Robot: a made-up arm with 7 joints.
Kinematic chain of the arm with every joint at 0, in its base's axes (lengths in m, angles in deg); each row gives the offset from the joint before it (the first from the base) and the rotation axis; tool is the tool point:
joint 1: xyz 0 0 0.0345 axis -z
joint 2: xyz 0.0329 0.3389 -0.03 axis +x
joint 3: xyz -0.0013 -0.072 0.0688 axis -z
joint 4: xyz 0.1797 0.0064 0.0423 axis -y
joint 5: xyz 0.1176 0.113 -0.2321 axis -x
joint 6: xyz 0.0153 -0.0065 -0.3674 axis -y
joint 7: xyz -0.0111 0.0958 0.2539 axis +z
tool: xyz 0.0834 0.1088 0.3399
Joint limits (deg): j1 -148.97..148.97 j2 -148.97..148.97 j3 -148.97..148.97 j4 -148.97..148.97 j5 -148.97..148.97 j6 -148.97..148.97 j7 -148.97..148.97
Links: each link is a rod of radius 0.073 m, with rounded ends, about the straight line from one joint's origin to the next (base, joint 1, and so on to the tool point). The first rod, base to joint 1, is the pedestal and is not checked.
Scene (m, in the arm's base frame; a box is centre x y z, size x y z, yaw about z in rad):
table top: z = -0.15
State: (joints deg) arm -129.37 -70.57 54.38 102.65 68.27 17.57 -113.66
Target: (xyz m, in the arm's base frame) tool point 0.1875 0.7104 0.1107
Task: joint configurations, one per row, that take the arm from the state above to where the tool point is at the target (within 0.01 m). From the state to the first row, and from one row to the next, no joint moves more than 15 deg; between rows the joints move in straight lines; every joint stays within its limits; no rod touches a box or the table.
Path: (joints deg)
1: -116.05 -71.02 52.16 101.23 72.12 17.60 -111.93
2: -102.73 -71.46 49.95 99.82 75.96 17.62 -110.21
3: -89.40 -71.91 47.73 98.40 79.81 17.65 -108.48
4: -76.08 -72.35 45.52 96.99 83.65 17.67 -106.76
5: -62.76 -72.80 43.30 95.57 87.50 17.70 -105.03
6: -49.44 -73.24 41.09 94.16 91.35 17.73 -103.30
7: -36.11 -73.69 38.87 92.74 95.19 17.75 -101.58

